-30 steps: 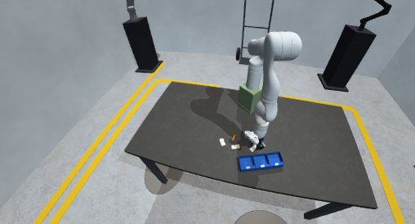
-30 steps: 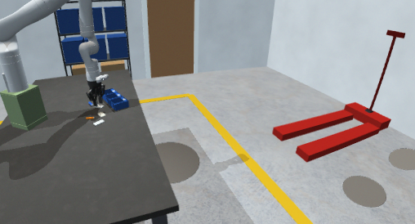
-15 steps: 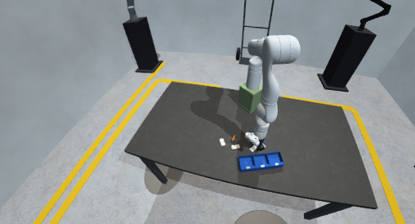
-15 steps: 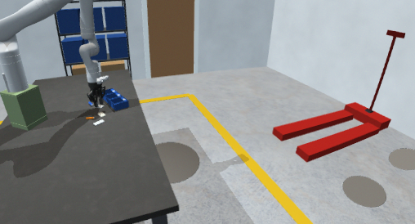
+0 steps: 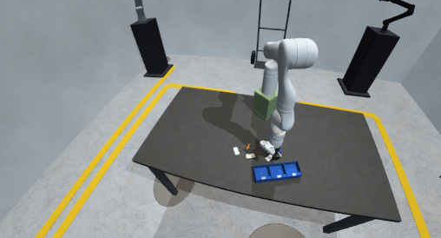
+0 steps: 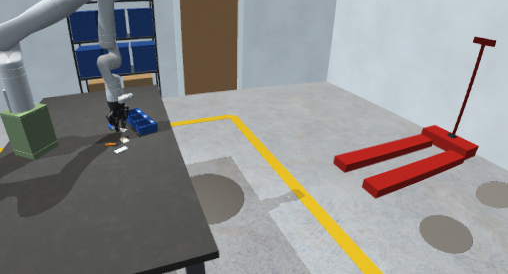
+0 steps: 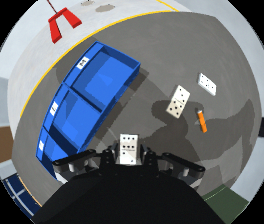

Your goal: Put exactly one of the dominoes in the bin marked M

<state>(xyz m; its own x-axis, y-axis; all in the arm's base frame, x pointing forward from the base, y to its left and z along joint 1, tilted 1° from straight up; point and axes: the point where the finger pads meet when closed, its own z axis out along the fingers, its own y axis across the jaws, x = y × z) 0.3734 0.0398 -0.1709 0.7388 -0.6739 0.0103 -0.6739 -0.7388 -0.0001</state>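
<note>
Now: the small blue piece 5 cm to the left of my hand, 4 cm behind it and 1 cm below it. From my hand the other things lie so: small orange piece: 13 cm to the right, 5 cm behind, 2 cm below; then white domino: 2 cm below; then blue three-compartment bin: 9 cm ahead, 4 cm to the left.
</note>
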